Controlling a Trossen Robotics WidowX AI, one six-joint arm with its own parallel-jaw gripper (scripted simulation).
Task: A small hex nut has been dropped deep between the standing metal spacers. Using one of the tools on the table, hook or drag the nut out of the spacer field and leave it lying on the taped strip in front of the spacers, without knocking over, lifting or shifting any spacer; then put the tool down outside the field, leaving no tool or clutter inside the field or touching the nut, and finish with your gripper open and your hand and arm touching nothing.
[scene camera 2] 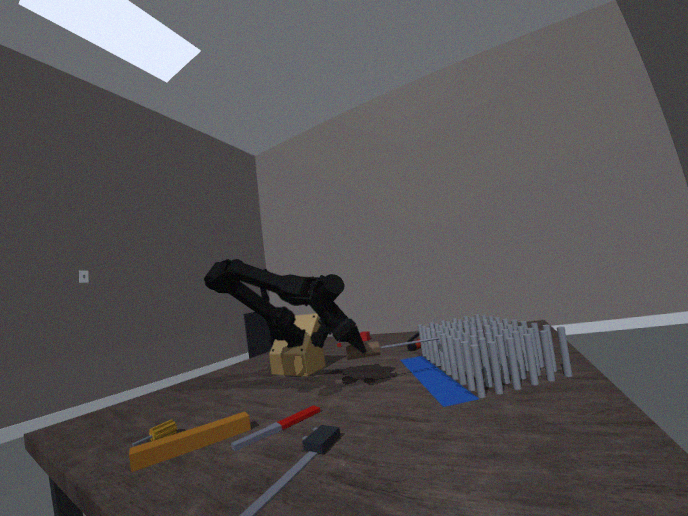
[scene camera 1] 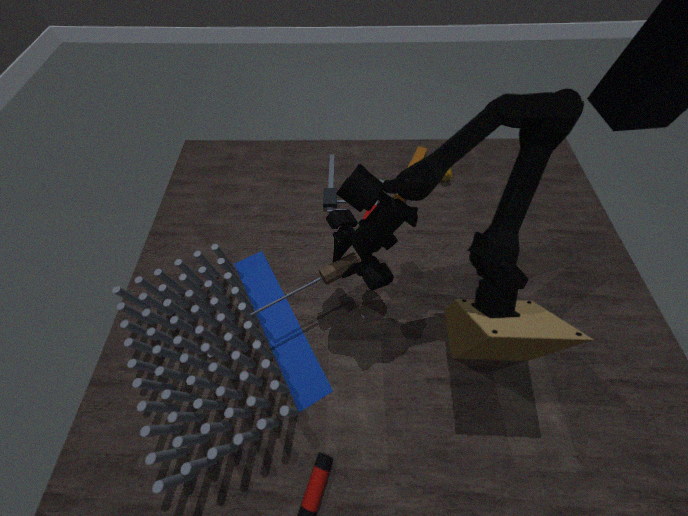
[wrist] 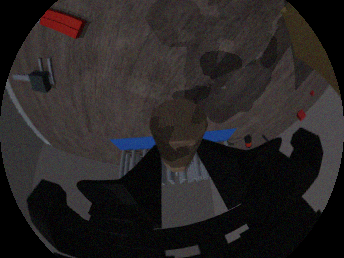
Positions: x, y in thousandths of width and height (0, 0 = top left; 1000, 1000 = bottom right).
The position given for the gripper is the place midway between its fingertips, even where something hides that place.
gripper: scene camera 2 530, 681; scene camera 1 492, 522; wrist 513, 560
